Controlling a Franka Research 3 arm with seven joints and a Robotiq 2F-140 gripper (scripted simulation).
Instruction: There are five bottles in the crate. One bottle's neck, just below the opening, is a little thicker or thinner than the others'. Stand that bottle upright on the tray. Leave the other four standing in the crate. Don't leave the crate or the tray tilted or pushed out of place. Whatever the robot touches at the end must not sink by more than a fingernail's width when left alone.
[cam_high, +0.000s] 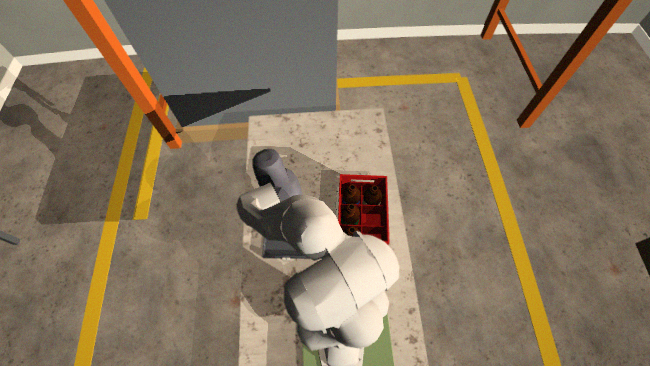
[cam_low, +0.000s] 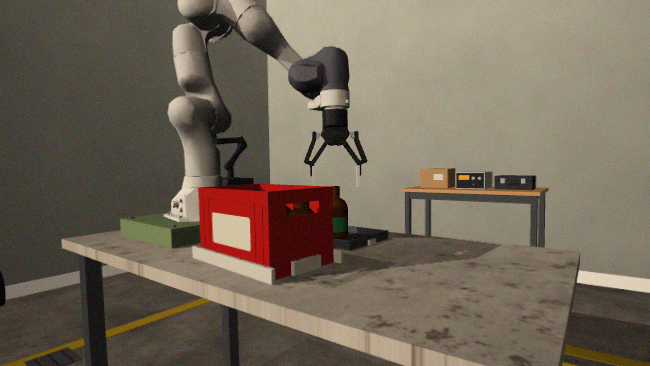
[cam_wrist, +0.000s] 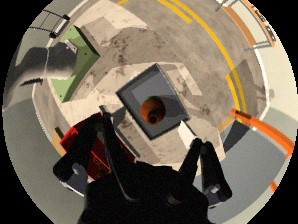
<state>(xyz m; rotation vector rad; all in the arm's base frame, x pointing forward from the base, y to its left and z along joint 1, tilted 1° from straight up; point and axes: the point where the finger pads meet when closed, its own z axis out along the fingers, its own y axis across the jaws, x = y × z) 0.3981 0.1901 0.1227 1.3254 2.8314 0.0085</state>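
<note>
Now: the brown bottle 9 cm below my hand. The rest, counted from my hand: dark tray 16 cm below; red crate 30 cm to the right, 9 cm below, 1 cm ahead.
</note>
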